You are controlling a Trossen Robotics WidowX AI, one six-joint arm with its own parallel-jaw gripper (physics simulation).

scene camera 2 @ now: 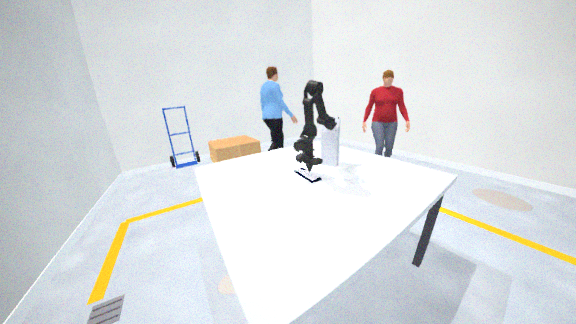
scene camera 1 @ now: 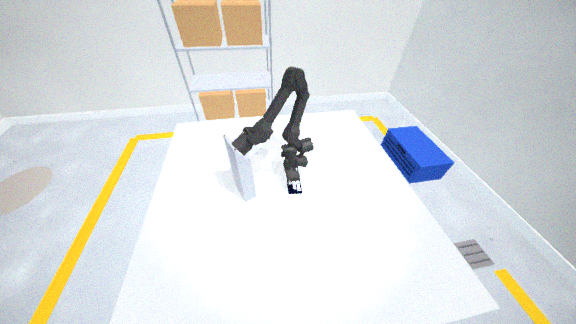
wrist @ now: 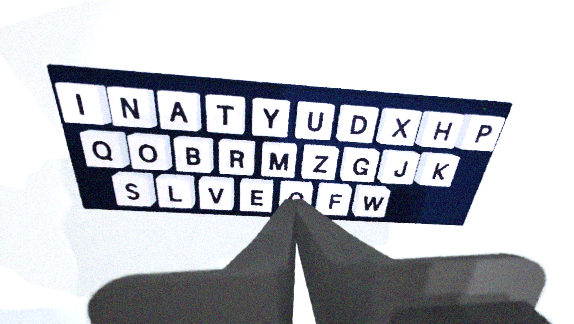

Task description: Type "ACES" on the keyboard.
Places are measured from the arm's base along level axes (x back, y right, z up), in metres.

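Pixels of known places: gripper, fingertip midpoint: (scene camera 2: 309, 171) (wrist: 293, 207); arm's base at its link origin: (scene camera 2: 330, 124) (scene camera 1: 237, 148).
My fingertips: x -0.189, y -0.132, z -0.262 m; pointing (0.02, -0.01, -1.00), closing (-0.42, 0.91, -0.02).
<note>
Ahead of a thing's pixels: the offset from my fingertips to its top centre. Level surfaces: height alone.
The keyboard @(dz -0.005, dx -0.019, dy -0.010 m) (scene camera 1: 295, 189) (scene camera 2: 314, 179) (wrist: 435, 202) is a dark blue board with three rows of white letter keys, lying on the table. In the wrist view, the A key @(dz -0.005, dx -0.022, dy -0.064 m) (wrist: 178, 113) is third in the far row. The S key @(dz -0.005, dx +0.024, dy -0.074 m) (wrist: 132, 192) is at the left end of the near row, and the E key @(dz -0.005, dx +0.004, dy -0.018 m) (wrist: 256, 199) is left of the C key @(dz -0.005, dx -0.002, dy +0.001 m) (wrist: 296, 187). My gripper (scene camera 2: 309, 170) (wrist: 293, 207) is shut and empty. Its tips are over the C key and hide the lower part of that letter. Whether they touch it, I cannot tell.
The white table @(dz -0.021 m) (scene camera 1: 300, 260) (scene camera 2: 280, 225) bears an upright white panel (scene camera 1: 241, 172) (scene camera 2: 330, 145) beside the arm's base. Off the table are a blue box (scene camera 1: 420, 152), a shelf rack (scene camera 1: 222, 48), a cardboard box (scene camera 2: 235, 149), a hand truck (scene camera 2: 179, 133) and two people (scene camera 2: 272, 100) (scene camera 2: 387, 105).
</note>
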